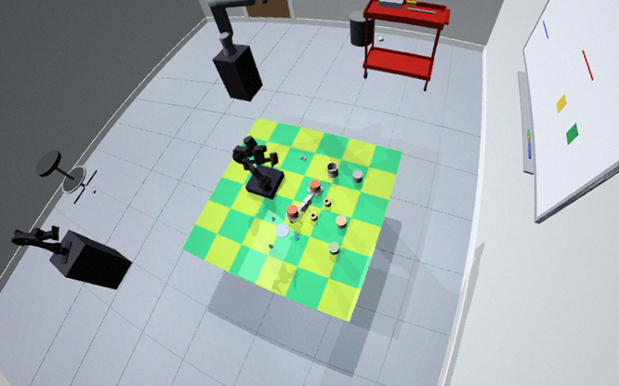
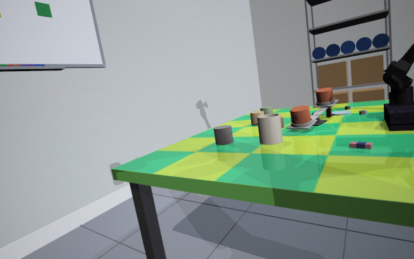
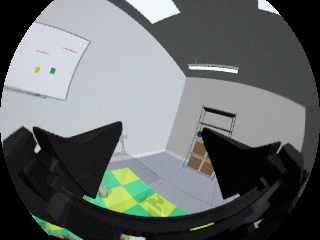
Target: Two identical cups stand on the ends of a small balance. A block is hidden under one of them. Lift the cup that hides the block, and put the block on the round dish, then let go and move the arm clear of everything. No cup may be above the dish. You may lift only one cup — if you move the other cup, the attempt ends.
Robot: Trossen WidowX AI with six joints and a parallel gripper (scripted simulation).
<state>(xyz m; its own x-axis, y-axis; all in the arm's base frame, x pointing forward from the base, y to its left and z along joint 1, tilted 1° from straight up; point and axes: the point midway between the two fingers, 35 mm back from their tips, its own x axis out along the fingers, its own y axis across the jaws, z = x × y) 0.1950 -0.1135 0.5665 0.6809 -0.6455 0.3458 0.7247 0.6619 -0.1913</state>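
My gripper tip is now 59 cm above the grey-green block, 27 cm to the right of it and 9 cm short of it. From my gripper tip the other things lie so: beige cup: 59 cm below, 44 cm to the left, 15 cm ahead; blue disc: 63 cm below, 12 cm ahead, 11 cm to the right; pale round dish: 63 cm below, 10 cm to the right.
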